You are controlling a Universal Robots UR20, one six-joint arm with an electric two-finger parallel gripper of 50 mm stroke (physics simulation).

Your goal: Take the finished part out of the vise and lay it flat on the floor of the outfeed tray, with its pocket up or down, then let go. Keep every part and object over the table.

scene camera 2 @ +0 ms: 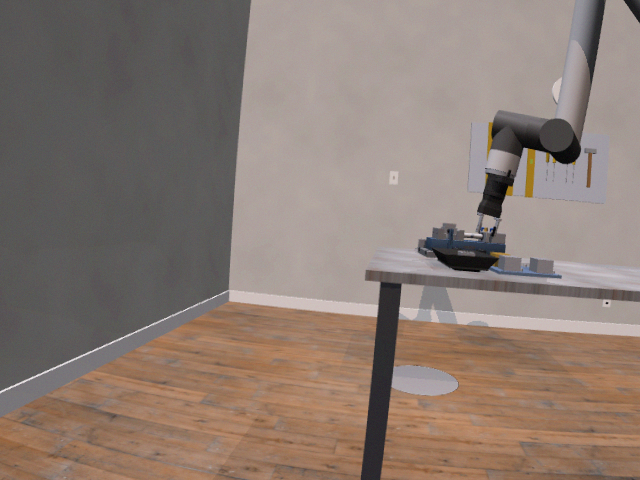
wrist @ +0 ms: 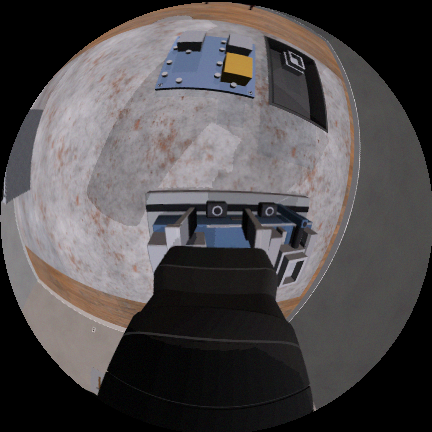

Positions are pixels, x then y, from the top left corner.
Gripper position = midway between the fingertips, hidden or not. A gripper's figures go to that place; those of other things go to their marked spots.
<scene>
The gripper (wrist: 218, 217) is 17 cm from the lens. A vise (wrist: 214, 236) is 21 cm from the lens.
</scene>
